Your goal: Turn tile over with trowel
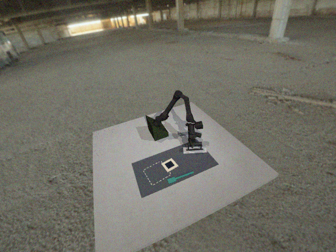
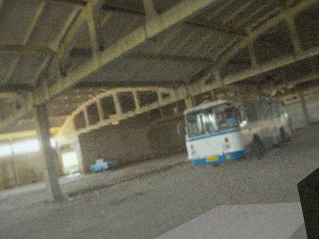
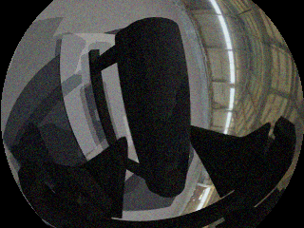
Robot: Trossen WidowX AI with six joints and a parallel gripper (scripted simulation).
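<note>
The dark mat is 21 cm to the right of my gripper tip, 7 cm below it and 2 cm ahead of it. Also, from my gripper tip: cream tile 24 cm to the right, 5 cm below, 2 cm ahead; then teal trowel 24 cm to the right, 16 cm ahead, 5 cm below.
</note>
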